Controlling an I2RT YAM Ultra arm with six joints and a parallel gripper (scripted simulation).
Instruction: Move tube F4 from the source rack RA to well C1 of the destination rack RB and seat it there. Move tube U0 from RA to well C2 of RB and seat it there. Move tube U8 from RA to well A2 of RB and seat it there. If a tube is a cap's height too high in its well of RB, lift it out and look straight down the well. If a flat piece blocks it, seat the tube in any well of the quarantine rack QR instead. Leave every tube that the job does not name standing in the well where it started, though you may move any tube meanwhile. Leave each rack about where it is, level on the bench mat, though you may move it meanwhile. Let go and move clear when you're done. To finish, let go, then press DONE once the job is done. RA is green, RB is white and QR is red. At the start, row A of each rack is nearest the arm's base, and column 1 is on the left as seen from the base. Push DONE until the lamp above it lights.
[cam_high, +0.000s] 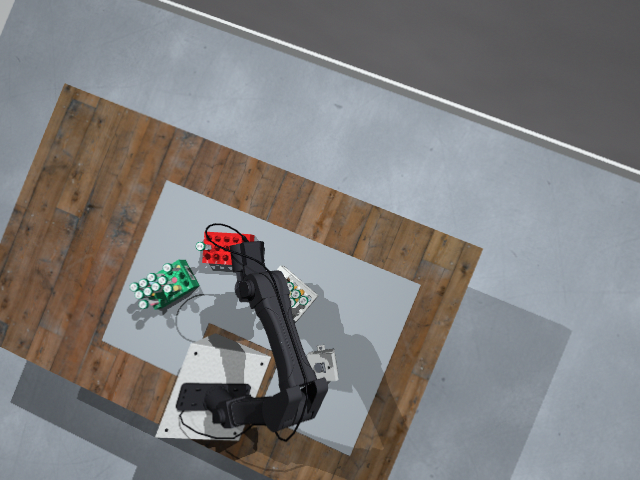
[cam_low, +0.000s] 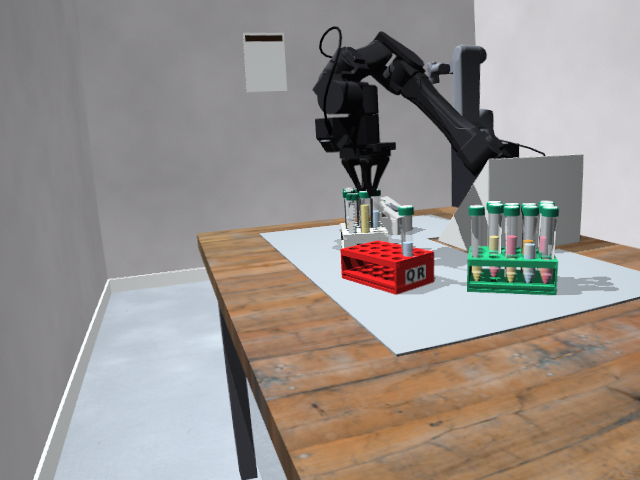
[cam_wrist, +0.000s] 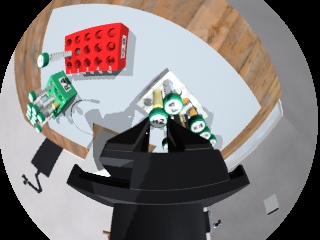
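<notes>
Right now the tube with yellow filling is 60 mm below my hand and 10 mm ahead of it. The rest, counted from my hand: red rack QR: 160 mm to the left, 100 mm below, 50 mm ahead; tube: 200 mm to the left, 60 mm below, 40 mm ahead; white rack RB: 100 mm below, 40 mm to the right, 10 mm behind.
</notes>
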